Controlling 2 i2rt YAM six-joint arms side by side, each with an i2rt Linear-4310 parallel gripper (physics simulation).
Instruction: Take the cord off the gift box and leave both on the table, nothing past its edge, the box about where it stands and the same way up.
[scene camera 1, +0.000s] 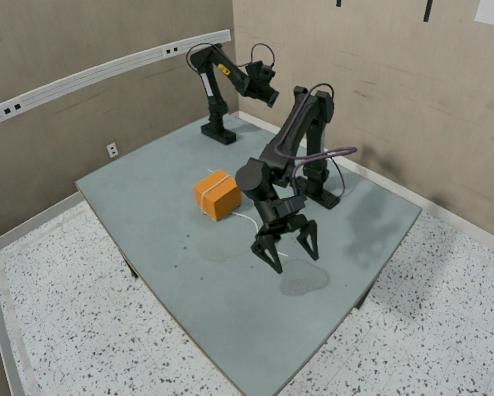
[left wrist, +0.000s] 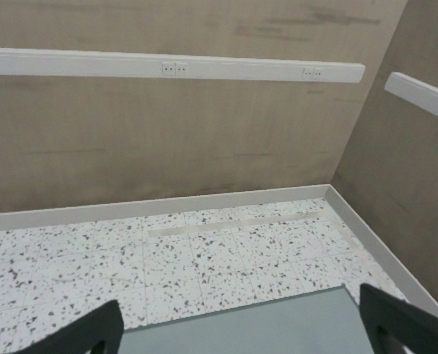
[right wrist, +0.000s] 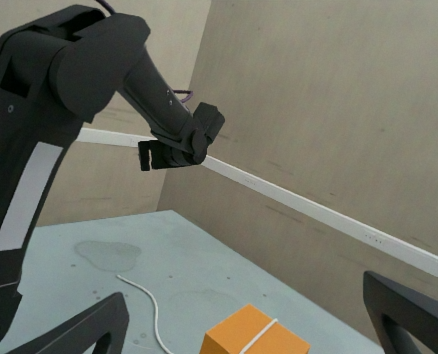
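Pixels of known places: left gripper, fingertip midpoint: (scene camera 1: 299, 266) (left wrist: 235, 305) (right wrist: 157, 155); right gripper, fingertip midpoint: (scene camera 1: 256, 97) (right wrist: 239, 295); left arm's base, origin of the base link: (scene camera 1: 313, 192); right arm's base, origin of the base link: (scene camera 1: 217, 131).
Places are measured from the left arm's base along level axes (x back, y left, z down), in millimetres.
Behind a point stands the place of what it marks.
The orange gift box (scene camera 1: 225, 202) {x -312, y -139, z -64 mm} (right wrist: 230, 331) {x -276, y -157, z -106 mm} stands on the table. A white cord (scene camera 1: 247, 216) {x -268, y -81, z -3 mm} (right wrist: 155, 306) {x -306, y 16, z -4 mm} crosses its top and runs down one side. One tail lies in a curve on the table, and a short bit shows behind the box. My left gripper (scene camera 1: 298, 265) {x -431, y 267, z -234 mm} (left wrist: 235, 305) {x -431, y 267, z -234 mm} is open and empty, in the air out past the box, on the side of the long tail. My right gripper (scene camera 1: 272, 97) (right wrist: 239, 295) {x -49, y -253, z -322 mm} is open, raised high at the back, away from the box. The box's underside is hidden. Neither box nor cord shows in the left wrist view.
The table (scene camera 1: 125, 187) {x -517, y -571, z 0 mm} (left wrist: 240, 332) {x -496, y 352, z 0 mm} (right wrist: 200, 245) {x -578, y 154, z 0 mm} has walls behind it and speckled floor (scene camera 1: 120, 340) (left wrist: 170, 300) beyond its front edges. The left arm (scene camera 1: 280, 155) {x -310, y 95, z -362 mm} (right wrist: 100, 70) {x -97, y -21, z -390 mm} stands nearer the scene camera than the right arm (scene camera 1: 212, 87) {x -6, y -579, z -269 mm}.
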